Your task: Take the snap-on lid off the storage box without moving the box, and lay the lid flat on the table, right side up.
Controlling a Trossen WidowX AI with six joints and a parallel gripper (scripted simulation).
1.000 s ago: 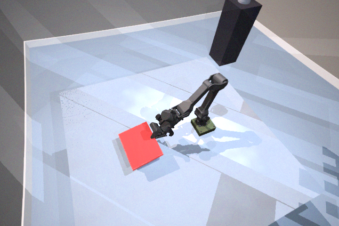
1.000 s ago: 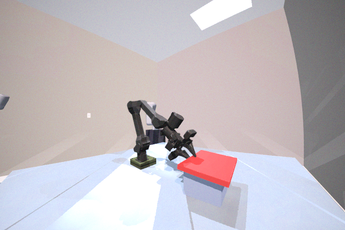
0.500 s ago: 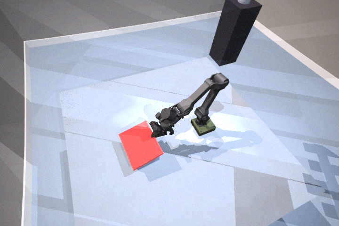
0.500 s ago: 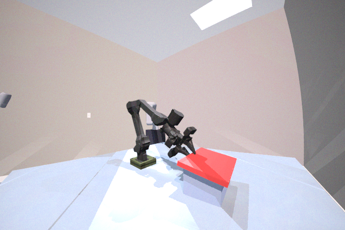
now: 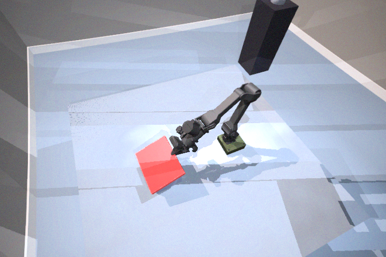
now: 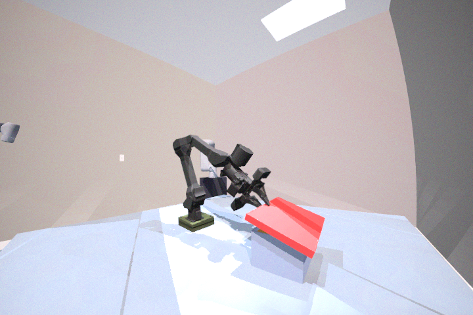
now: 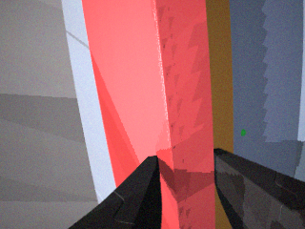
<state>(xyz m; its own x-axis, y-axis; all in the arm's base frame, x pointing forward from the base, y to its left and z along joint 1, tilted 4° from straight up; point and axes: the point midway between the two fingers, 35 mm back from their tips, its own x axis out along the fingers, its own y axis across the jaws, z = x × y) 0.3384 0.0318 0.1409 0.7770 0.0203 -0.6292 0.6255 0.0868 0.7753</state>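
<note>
The red lid is 80 mm ahead of my gripper tip, 10 mm to the left of it and 20 mm below it. The rest, counted from my gripper tip: box 70 mm ahead, 10 mm to the left, 90 mm below.
</note>
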